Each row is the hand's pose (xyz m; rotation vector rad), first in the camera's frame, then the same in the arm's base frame.
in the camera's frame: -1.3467 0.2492 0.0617 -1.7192 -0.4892 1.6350
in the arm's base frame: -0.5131 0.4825 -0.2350 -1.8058 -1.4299 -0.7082
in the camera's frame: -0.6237 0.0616 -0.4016 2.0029 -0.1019 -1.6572
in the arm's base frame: -0.1289 -0.0075 0.3853 -2.6093 0.1184 -0.5470
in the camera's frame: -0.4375 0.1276 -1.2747 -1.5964 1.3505 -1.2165
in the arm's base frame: 0.5560 0.1548 0.9385 0.4662 0.5309 -1.1563
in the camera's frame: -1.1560 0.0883 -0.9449 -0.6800 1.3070 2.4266
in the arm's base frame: 0.3987 0.5259 0.2572 -1.5381 -0.4372 1.0000
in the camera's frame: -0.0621 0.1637 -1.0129 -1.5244 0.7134 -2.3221
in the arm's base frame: 0.2600 -0.1503 1.1119 1.0226 0.9827 -1.8507
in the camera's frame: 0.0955 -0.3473 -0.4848 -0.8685 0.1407 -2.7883
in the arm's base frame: 0.0424 -0.7509 0.7160 1.7624 0.9952 -2.0598
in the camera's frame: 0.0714 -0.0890 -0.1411 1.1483 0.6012 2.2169
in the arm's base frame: -0.3767 -0.6564 0.6874 -0.7407 -1.2680 2.2642
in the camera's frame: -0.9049 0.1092 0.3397 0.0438 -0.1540 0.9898
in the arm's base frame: -0.7444 0.0087 -0.1164 -0.0177 -2.2059 0.3941
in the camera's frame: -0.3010 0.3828 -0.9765 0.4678 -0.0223 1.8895
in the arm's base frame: 0.1539 0.1505 1.0433 -0.7490 -2.0418 1.3843
